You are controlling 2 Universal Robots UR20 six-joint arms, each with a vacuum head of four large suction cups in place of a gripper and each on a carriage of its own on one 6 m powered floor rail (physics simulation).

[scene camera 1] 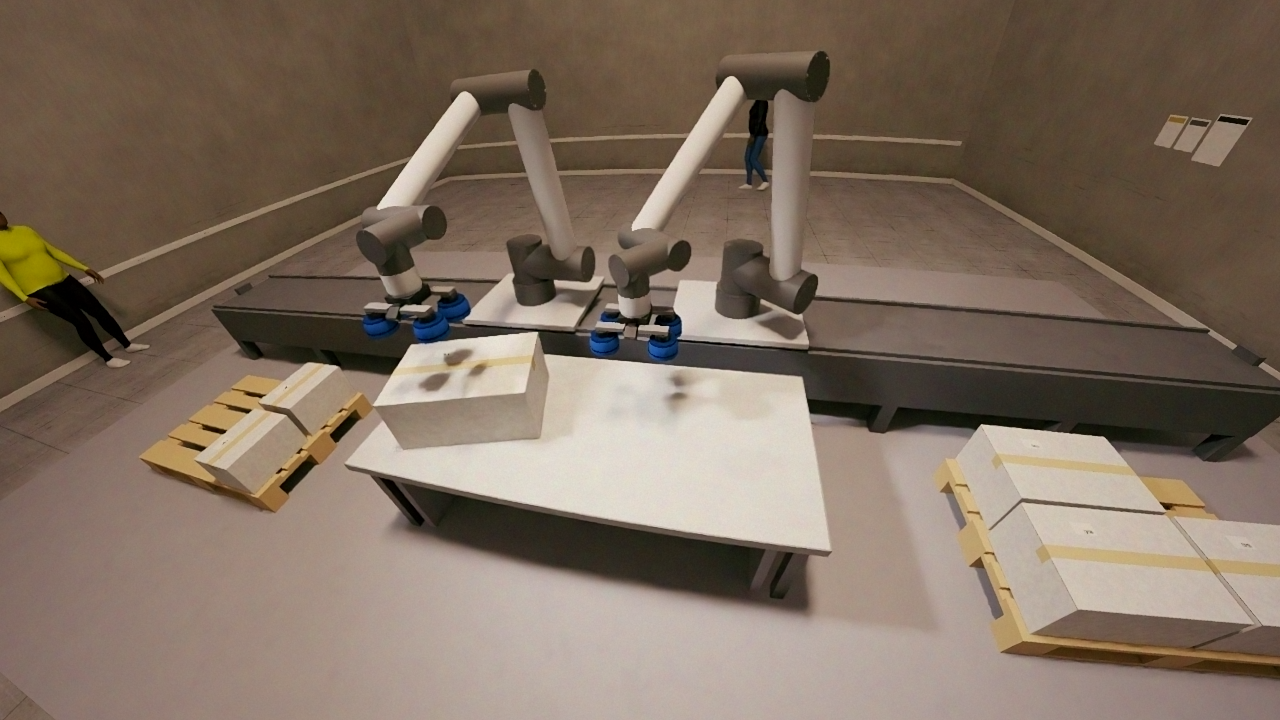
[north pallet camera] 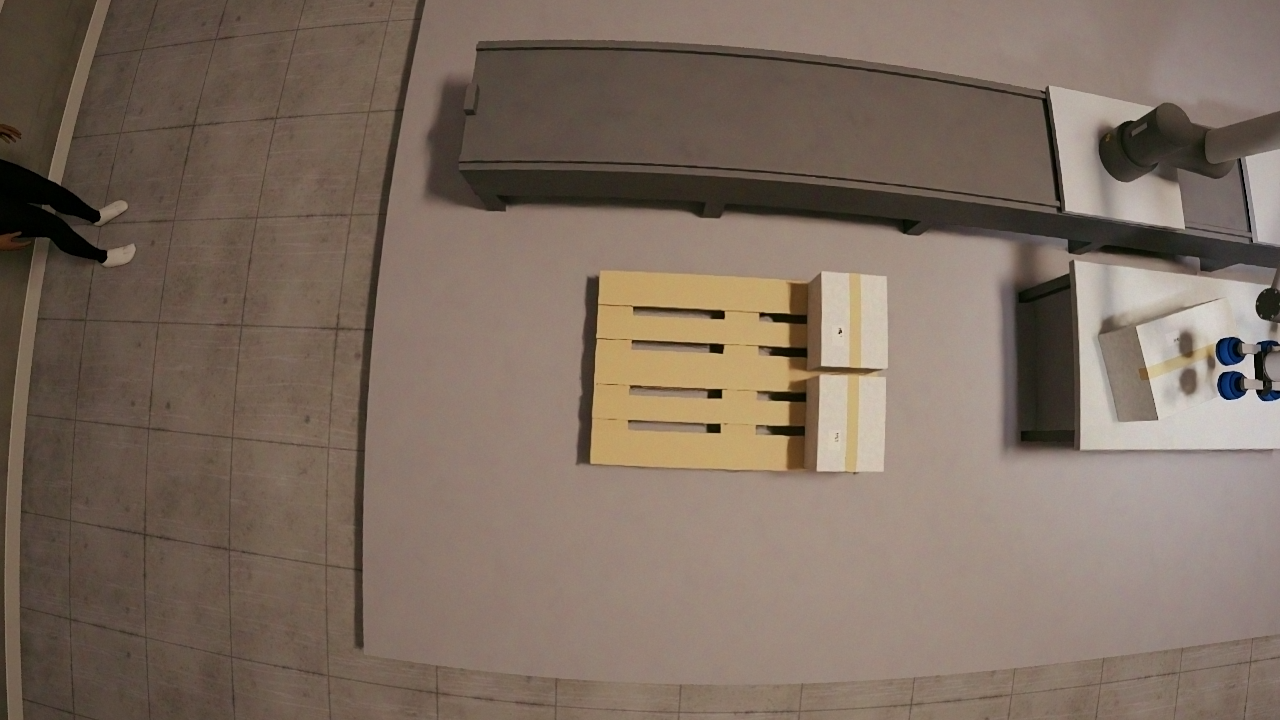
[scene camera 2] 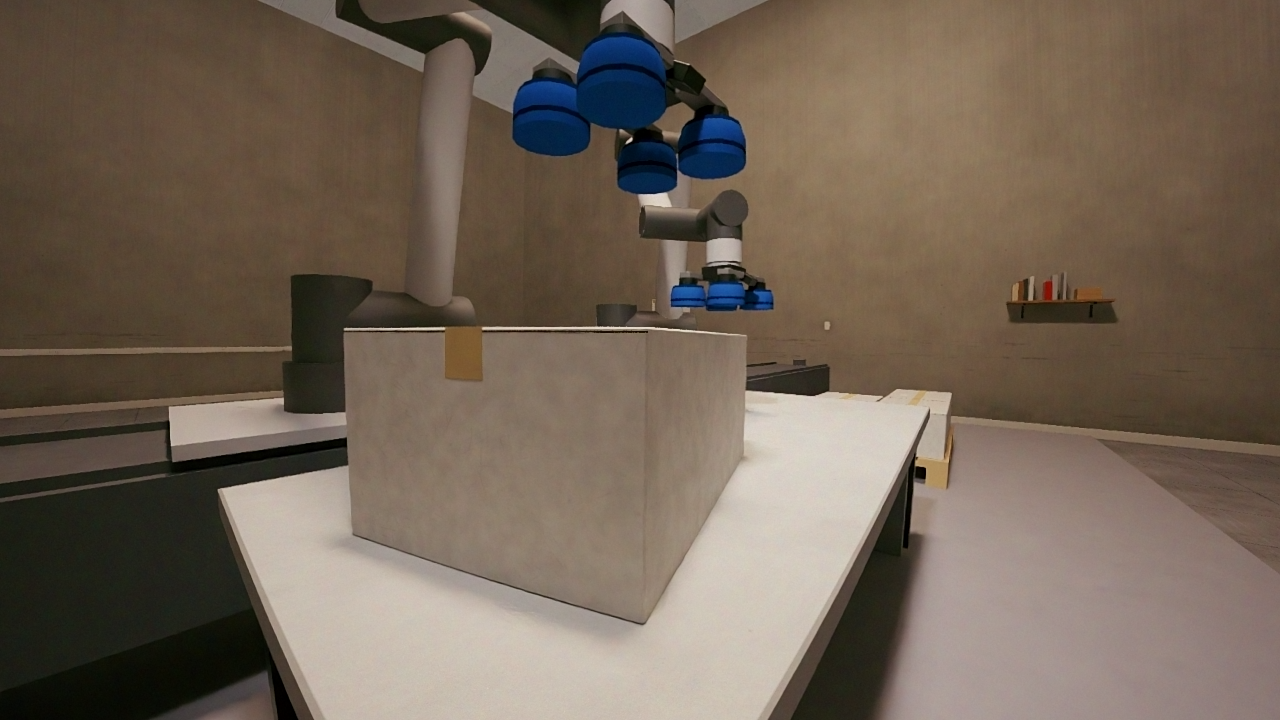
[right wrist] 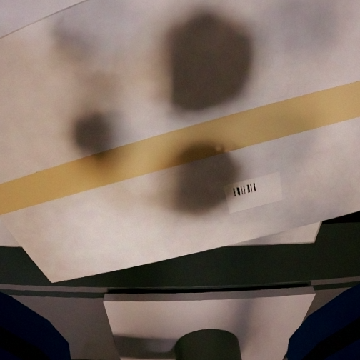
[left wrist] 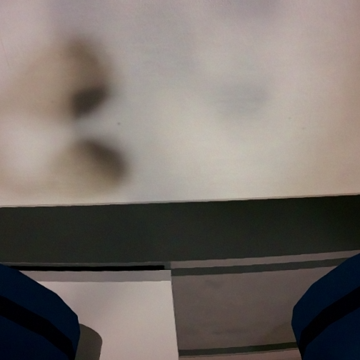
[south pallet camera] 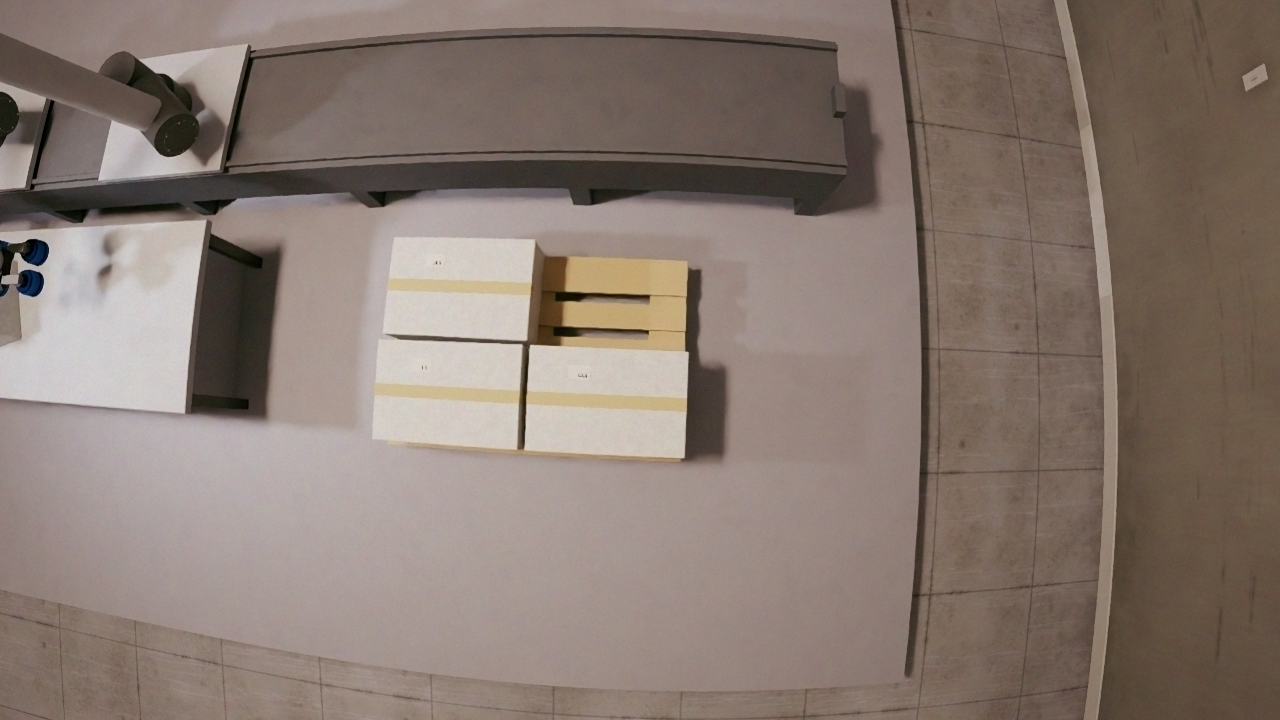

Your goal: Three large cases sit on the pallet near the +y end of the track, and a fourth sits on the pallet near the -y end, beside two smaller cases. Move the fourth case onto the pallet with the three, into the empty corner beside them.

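The fourth case (scene camera 1: 460, 420) (scene camera 2: 501, 429) (north pallet camera: 1172, 349) (right wrist: 125, 235) lies flat and turned askew on the white table (scene camera 1: 680, 474) (scene camera 2: 787, 537). My right gripper (scene camera 1: 416, 313) (scene camera 2: 633, 125) is open and hangs above it, cups apart from its top. My left gripper (scene camera 1: 635, 331) (scene camera 2: 723, 295) is open and empty above the table's back edge, to the right of the case in scene camera 1. Three large cases (south pallet camera: 460, 308) (south pallet camera: 447, 420) (south pallet camera: 608, 429) fill three corners of their pallet (south pallet camera: 617, 275) (scene camera 1: 1172, 492). The upper right corner in the south pallet camera is bare.
Two smaller cases (north pallet camera: 832, 304) (north pallet camera: 868, 429) stand on the other pallet (north pallet camera: 698, 367), along its right side in the north pallet camera. The floor rail (scene camera 1: 984, 340) runs behind the table. One person (scene camera 1: 44, 259) leans at the left wall and another (scene camera 1: 757, 147) stands behind the rail.
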